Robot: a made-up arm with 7 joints.
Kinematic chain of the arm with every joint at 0, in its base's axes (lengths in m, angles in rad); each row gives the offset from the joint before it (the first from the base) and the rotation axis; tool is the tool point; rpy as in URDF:
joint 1: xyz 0 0 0.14 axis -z
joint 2: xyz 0 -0.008 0.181 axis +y
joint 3: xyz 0 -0.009 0.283 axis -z
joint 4: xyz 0 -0.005 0.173 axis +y
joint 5: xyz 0 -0.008 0.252 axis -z
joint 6: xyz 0 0 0.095 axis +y
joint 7: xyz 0 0 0.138 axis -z
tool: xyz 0 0 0 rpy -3.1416 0 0
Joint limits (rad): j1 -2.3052..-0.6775 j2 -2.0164..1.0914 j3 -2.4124..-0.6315 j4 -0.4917..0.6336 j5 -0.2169..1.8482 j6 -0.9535..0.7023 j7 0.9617..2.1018
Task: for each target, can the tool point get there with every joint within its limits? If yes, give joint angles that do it. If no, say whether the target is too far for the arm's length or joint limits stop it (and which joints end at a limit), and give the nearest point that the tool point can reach.
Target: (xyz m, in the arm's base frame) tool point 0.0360 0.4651 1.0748
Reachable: yes | joints -2.0303 0.6098 -1.2274 -0.3827 0.4192 -0.6826 1.5130
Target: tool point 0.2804 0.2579 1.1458
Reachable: yes | joints -1.2097 0.3744 -2.1302 -0.3283 1.6845 -0.6413 1.6306
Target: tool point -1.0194 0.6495 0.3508
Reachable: no: too far | nearest point -0.6852 0.5245 0.4657 | short by 0.375 m
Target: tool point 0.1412 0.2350 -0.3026
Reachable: no: joint limits stop it (at a limit: joint 1, joint 2, joint 3, joint 4, joint 6) | nearest point 0.5349 -0.3218 -0.2399 | short by 0.685 m
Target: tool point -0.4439 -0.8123 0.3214
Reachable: yes | joints -0.9334 -1.6025 -1.0738 -0.2120 1.3241 0.5091 1.6593
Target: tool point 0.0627 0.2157 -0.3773
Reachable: no: joint limits stop it (at a limit: joint 1, joint 2, joint 3, joint 4, joint 6) | nearest point 0.5246 -0.3307 -0.2454 | short by 0.728 m
